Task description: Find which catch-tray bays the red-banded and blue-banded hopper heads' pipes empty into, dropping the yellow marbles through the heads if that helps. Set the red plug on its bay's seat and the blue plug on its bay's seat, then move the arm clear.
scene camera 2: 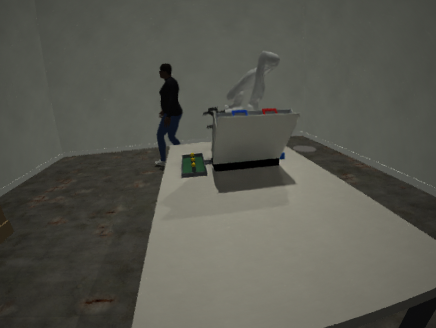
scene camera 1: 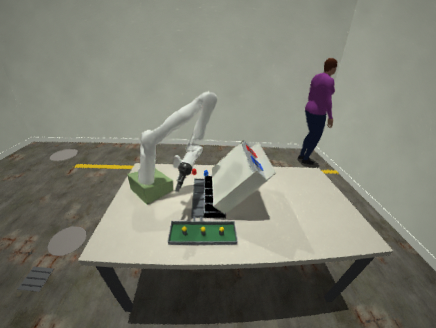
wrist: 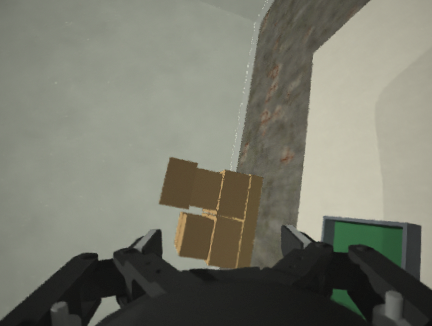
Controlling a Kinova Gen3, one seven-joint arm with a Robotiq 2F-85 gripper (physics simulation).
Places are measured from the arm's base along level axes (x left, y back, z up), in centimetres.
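Pixels of known places: gripper, fingertip midpoint: [scene camera 2: 204, 121] [scene camera 1: 177, 186] [wrist: 221, 240]; arm's base, link origin: [scene camera 1: 146, 181].
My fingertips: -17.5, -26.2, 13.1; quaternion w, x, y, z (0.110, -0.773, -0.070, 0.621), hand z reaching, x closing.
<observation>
For each thing: its middle in the pictures, then the offset to it from my fingertips, as dx, dy, dz. "pt": a spot on its surface instead. Level surfaces: height alone.
- red plug, body centre: [scene camera 1: 194, 171] +49.5, +1.3, -23.2
- blue plug, body centre: [scene camera 2: 281, 155] [scene camera 1: 206, 173] +49.0, -8.4, -23.2
- grey catch tray, surface spot: [scene camera 1: 198, 199] pt +18.3, -7.8, -23.9
- tilted white housing, body centre: [scene camera 2: 248, 142] [scene camera 1: 228, 178] +25.1, -26.2, -9.1
- red band, surface spot: [scene camera 2: 269, 111] pt +34.4, -36.1, +8.5
- blue band, surface spot: [scene camera 2: 240, 113] pt +19.9, -38.1, +8.2
- green tray, body centre: [scene camera 1: 203, 228] [scene camera 2: 197, 163] -5.2, -14.5, -23.7
- table, surface height: dz -25.2
My gripper [scene camera 1: 178, 189] [scene camera 2: 206, 120] [wrist: 221, 240] is open and empty, above the table left of the catch tray in scene camera 1. A red plug [scene camera 1: 194, 171] and a blue plug [scene camera 1: 206, 173] [scene camera 2: 282, 156] stand beyond the catch tray's far end. The grey catch tray [scene camera 1: 198, 199] has divided bays along the tilted white housing [scene camera 1: 232, 182] [scene camera 2: 255, 140]; bay contents are too small to tell. The red band [scene camera 1: 251, 151] [scene camera 2: 269, 111] and blue band [scene camera 1: 257, 163] [scene camera 2: 240, 113] are at the housing's top. Yellow marbles [scene camera 1: 203, 229] [scene camera 2: 193, 164] sit in the green tray [scene camera 1: 202, 243] [wrist: 367, 240].
The green arm base [scene camera 1: 150, 189] is at the table's left in scene camera 1. The housing overhangs the table [scene camera 1: 310, 215] [scene camera 2: 250, 240]. Brown boxes [wrist: 232, 197] are beyond the table in the wrist view. People [scene camera 1: 320, 95] [scene camera 2: 170, 102] stand away from the table.
</observation>
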